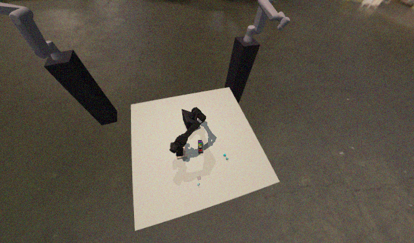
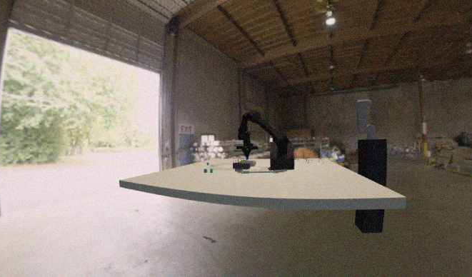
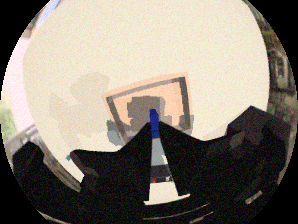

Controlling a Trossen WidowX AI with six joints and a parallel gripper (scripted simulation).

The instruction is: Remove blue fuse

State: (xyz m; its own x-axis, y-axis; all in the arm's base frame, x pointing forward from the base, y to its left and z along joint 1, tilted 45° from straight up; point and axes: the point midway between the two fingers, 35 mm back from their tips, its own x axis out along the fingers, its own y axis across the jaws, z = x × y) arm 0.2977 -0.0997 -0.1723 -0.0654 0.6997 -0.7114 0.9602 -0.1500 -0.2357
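The blue fuse lies 1 cm below my gripper tip. Also, from my gripper tip: tray 6 cm below; red fuse 18 cm to the left, 5 cm ahead, 4 cm below.
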